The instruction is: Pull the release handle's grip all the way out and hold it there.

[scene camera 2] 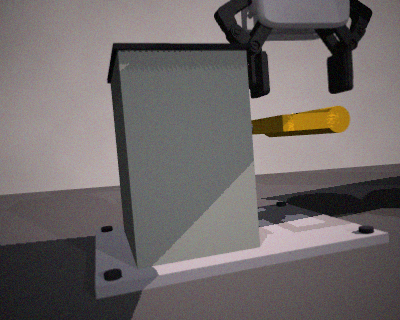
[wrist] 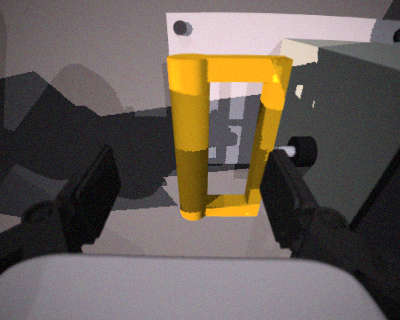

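The release handle's yellow frame sticks out from the side of a grey-green housing. In the wrist view its thick round grip bar is at the outer side, and a short light rod runs from the frame into a black collar on the housing. My gripper is open and empty, a little above the handle. In the wrist view the grip bar lies between the two fingers' lines, and the right finger is close to the frame's inner bar.
The housing has a black top lid that reaches near my left finger in the scene view. It stands on a pale base plate with dark bolts at its corners. Dark shadows lie across the floor beside the plate.
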